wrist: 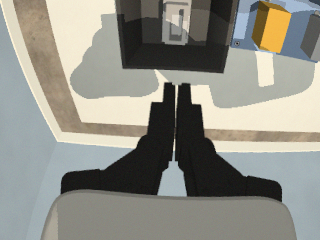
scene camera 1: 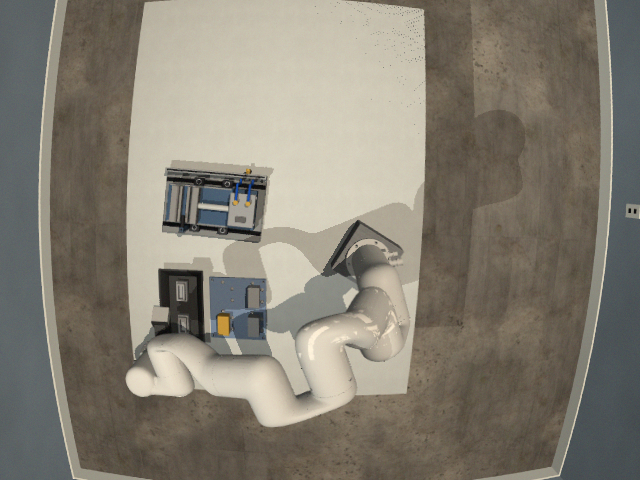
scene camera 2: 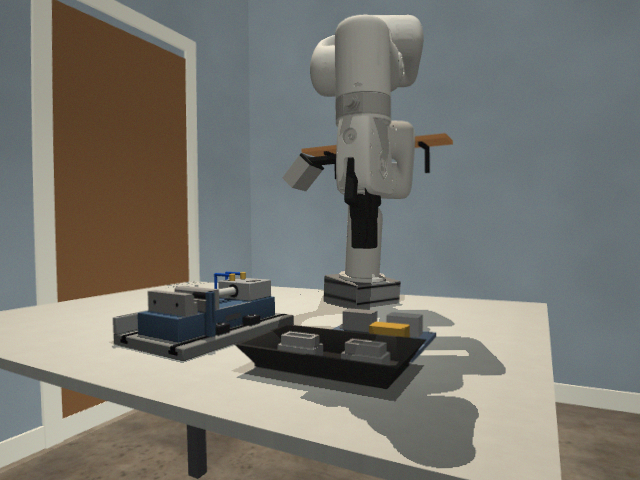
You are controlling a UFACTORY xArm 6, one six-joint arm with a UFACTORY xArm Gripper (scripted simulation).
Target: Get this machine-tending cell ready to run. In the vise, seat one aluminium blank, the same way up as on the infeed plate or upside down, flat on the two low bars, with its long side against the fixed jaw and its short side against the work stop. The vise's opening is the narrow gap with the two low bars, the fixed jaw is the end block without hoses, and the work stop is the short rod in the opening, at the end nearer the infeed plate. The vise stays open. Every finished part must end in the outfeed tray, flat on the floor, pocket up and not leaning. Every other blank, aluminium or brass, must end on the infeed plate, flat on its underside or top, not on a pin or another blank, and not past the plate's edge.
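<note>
Here is my gripper point(scene camera 2: 364, 248), which I can see from scene camera 2. The wrist view gives me sight of my gripper point(wrist: 175, 99) as well.
</note>
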